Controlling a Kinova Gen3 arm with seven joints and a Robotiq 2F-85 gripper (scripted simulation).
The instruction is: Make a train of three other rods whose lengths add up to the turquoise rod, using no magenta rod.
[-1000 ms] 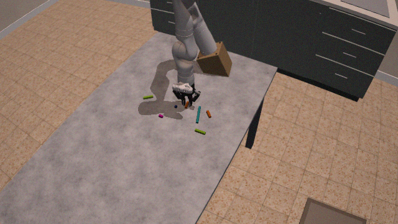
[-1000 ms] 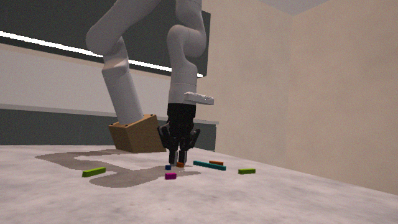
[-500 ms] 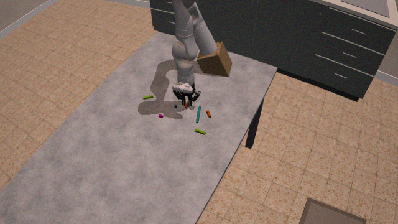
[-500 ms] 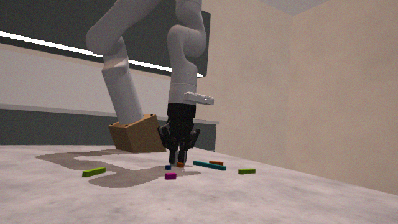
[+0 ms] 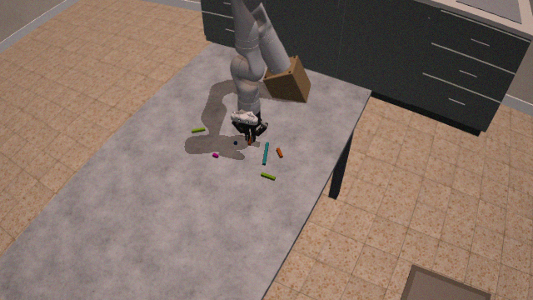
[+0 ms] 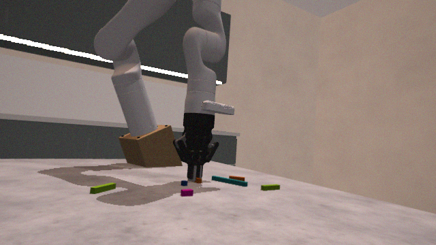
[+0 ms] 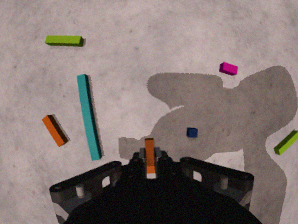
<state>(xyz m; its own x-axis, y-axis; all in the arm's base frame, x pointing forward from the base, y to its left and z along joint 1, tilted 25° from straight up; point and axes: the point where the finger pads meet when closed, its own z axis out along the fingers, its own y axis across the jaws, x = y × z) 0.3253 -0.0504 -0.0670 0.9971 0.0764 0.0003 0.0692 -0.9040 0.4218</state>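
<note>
Now: hand 3 cm short of the blue rod, 5 cm to the left of it and 2 cm above it. Round my hand: turquoise rod 4 cm ahead, 7 cm to the left, 2 cm below; then magenta rod 11 cm ahead, 10 cm to the right, 2 cm below.
</note>
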